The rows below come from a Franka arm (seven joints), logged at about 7 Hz.
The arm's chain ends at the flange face. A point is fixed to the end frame.
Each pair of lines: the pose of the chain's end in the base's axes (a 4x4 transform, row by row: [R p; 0 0 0 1], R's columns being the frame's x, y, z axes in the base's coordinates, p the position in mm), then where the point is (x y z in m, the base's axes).
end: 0.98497 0.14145 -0.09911 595.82; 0.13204 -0.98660 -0.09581 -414.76; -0.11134 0.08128 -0.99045 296.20; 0 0 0 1
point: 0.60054 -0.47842 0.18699
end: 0.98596 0.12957 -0.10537 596.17; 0.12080 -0.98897 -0.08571 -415.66; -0.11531 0.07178 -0.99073 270.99; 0 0 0 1
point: 0.59954 -0.47840 0.16120
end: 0.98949 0.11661 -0.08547 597.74; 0.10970 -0.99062 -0.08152 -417.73; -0.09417 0.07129 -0.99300 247.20; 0 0 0 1
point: 0.60269 -0.48017 0.13730
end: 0.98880 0.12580 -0.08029 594.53; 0.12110 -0.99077 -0.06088 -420.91; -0.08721 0.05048 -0.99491 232.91; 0 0 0 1
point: 0.60057 -0.48092 0.12171
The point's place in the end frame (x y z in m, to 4 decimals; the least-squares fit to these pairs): 0.0084 0.0546 0.1138
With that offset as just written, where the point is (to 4 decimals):
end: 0.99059 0.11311 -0.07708 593.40; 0.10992 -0.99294 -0.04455 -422.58; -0.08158 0.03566 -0.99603 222.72; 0 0 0 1
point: 0.5991 -0.4809 0.1106
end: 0.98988 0.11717 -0.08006 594.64; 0.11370 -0.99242 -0.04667 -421.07; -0.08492 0.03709 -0.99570 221.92; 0 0 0 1
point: 0.6002 -0.4796 0.1099
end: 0.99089 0.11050 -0.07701 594.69; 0.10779 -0.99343 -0.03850 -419.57; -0.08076 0.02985 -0.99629 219.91; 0 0 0 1
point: 0.6003 -0.4773 0.1075
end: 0.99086 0.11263 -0.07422 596.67; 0.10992 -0.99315 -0.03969 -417.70; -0.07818 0.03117 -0.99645 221.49; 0 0 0 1
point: 0.6027 -0.4755 0.1091
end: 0.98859 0.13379 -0.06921 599.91; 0.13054 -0.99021 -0.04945 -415.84; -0.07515 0.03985 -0.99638 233.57; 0 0 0 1
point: 0.6076 -0.4744 0.1217
